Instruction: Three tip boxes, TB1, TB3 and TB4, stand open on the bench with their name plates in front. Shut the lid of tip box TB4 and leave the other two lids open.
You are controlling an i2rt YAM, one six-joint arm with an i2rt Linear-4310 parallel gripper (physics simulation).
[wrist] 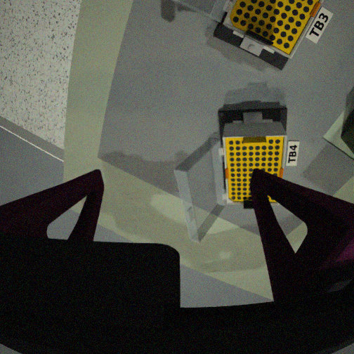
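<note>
Tip box TB4 (241,156) stands open right of the view's middle, with a yellow rack full of dark holes. Its name plate (293,153) lies at its right side. Its clear grey lid (202,187) stands open on the box's left side, away from the name plate. My gripper (176,177) is open and empty, its fingers wide apart. The right fingertip covers the lower right part of TB4 in the view, and the lid shows between the fingers. Tip box TB3 (244,19) is partly in view at the top, with its name plate (319,25); part of its lid (202,6) shows at its left. TB1 does not show.
A speckled pale surface (35,65) lies at the upper left, beyond a greenish border strip (90,75). A dark green object (349,122) with a pale base stands at the right edge. Shadows fall beside both boxes.
</note>
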